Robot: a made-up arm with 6 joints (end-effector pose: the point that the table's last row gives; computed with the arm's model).
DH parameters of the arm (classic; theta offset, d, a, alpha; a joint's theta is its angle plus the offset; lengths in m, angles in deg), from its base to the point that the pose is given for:
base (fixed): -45.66 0 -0.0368 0
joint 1: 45.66 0.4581 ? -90
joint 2: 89.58 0 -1.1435 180
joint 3: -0.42 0.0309 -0.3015 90
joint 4: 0 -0.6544 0.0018 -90
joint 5: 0 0.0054 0.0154 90
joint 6: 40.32 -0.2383 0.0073 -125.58
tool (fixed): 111.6 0.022 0 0
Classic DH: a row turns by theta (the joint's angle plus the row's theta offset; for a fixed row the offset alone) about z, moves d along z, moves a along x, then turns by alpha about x.
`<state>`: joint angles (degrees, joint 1 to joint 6).
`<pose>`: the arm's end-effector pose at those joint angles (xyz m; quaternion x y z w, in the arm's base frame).
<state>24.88 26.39 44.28 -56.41 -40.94 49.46</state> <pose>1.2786 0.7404 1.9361 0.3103 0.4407 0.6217 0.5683</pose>
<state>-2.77 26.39 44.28 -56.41 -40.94 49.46</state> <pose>1.4610 0.0536 1.9361 0.4066 0.3538 0.4679 0.7004</pose>
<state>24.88 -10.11 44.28 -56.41 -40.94 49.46</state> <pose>0.2596 0.2678 2.3863 0.1929 0.1752 0.7366 0.6241</pose>
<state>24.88 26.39 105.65 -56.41 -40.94 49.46</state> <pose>0.5690 0.4113 2.3543 0.1010 -0.0176 0.7729 0.6262</pose>
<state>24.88 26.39 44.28 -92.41 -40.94 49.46</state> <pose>1.2372 0.7597 2.0273 0.4818 0.3531 0.7244 0.3442</pose>
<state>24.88 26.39 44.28 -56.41 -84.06 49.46</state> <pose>1.1209 0.7470 1.8404 0.1532 0.6888 0.6235 0.3366</pose>
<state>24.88 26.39 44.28 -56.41 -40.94 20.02</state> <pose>1.2780 0.7394 1.9264 0.5218 0.4566 0.5770 0.4317</pose>
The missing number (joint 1, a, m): 0.2395
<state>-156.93 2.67 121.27 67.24 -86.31 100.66</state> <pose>0.0677 0.3509 2.0949 -0.2582 -0.0489 0.9146 0.3073</pose>
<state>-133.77 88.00 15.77 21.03 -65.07 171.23</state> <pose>-1.2627 -1.1157 -0.1787 0.2775 0.7034 0.4575 0.4680</pose>
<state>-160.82 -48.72 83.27 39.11 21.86 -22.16</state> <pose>1.3930 0.5219 1.6188 -0.7712 0.1417 -0.4117 0.4645</pose>
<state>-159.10 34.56 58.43 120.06 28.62 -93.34</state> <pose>-1.4915 -0.5879 2.0085 0.2595 -0.0773 -0.7719 0.5752</pose>
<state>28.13 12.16 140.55 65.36 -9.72 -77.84</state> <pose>-0.2463 -0.2120 2.1042 0.1904 -0.6147 0.6960 0.3184</pose>
